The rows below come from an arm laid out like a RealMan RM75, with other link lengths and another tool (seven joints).
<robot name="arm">
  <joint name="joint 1" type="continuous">
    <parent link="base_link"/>
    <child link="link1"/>
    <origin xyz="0 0 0.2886" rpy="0 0 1.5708"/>
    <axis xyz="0 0 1"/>
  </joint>
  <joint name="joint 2" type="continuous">
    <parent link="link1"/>
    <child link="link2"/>
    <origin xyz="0 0 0" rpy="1.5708 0 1.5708"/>
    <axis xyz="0 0 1"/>
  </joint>
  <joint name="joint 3" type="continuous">
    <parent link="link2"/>
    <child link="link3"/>
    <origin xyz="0 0.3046 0" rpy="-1.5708 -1.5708 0"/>
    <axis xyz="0 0 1"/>
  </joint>
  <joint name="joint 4" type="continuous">
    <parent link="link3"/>
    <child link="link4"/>
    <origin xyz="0 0 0" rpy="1.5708 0 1.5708"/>
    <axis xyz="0 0 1"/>
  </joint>
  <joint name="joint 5" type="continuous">
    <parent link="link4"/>
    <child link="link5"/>
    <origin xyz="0 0.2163 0" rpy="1.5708 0 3.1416"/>
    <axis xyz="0 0 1"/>
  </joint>
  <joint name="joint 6" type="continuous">
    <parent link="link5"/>
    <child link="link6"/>
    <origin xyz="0 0 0" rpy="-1.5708 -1.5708 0"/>
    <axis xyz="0 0 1"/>
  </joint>
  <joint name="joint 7" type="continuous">
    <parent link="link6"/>
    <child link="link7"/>
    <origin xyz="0.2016 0 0" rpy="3.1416 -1.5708 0"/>
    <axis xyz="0 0 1"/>
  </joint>
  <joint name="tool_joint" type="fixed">
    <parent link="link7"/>
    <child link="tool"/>
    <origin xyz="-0.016 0.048 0.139" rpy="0.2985 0 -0.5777"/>
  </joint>
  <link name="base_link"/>
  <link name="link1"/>
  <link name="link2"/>
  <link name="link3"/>
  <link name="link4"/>
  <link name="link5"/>
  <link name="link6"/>
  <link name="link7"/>
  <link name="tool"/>
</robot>
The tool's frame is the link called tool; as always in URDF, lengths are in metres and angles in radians. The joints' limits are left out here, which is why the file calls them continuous.
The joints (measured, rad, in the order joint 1, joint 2, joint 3, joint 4, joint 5, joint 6, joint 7), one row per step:
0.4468, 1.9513, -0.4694, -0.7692, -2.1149, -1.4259, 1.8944
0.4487, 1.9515, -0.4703, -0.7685, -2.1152, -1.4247, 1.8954
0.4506, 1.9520, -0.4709, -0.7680, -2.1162, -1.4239, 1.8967
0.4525, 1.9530, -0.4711, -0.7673, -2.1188, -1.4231, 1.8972
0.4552, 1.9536, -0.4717, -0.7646, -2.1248, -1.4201, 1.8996
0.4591, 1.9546, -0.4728, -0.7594, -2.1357, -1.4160, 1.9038
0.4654, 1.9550, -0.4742, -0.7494, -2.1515, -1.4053, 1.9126
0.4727, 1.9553, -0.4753, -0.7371, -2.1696, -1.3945, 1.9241
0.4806, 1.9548, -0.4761, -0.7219, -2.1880, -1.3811, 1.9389
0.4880, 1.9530, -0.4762, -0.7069, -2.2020, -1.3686, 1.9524
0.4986, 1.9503, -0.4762, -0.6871, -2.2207, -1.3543, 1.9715
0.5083, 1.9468, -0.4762, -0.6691, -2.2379, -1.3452, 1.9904
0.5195, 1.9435, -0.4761, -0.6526, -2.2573, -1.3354, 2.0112
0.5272, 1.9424, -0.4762, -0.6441, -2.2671, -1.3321, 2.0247
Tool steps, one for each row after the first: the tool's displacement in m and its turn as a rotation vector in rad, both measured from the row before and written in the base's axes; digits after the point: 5 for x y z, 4 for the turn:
-0.00069, 0.00067, -0.00044, -0.0007, 0.0002, 0.0005
-0.00066, 0.00052, -0.00067, -0.0012, 0.0004, 0.0002
-0.00041, 0.00025, -0.00121, -0.0022, -0.0005, 0.0001
0.00074, 0.00023, -0.00201, -0.0043, -0.0017, -0.0034
0.00157, -0.00025, -0.00391, -0.0089, -0.0025, -0.0064
0.00359, 0.00049, -0.00494, -0.0105, -0.0034, -0.0140
0.00388, 0.00017, -0.00588, -0.0131, -0.0020, -0.0166
0.00472, 0.00040, -0.00581, -0.0125, -0.0004, -0.0210
0.00402, 0.00084, -0.00413, -0.0088, 0.0010, -0.0188
0.00446, 0.00090, -0.00561, -0.0130, 0.0024, -0.0239
0.00340, 0.00011, -0.00515, -0.0142, 0.0038, -0.0210
0.00320, 0.00056, -0.00495, -0.0142, 0.0017, -0.0210
0.00010, 0.00060, -0.00318, -0.0088, 0.0038, -0.0103

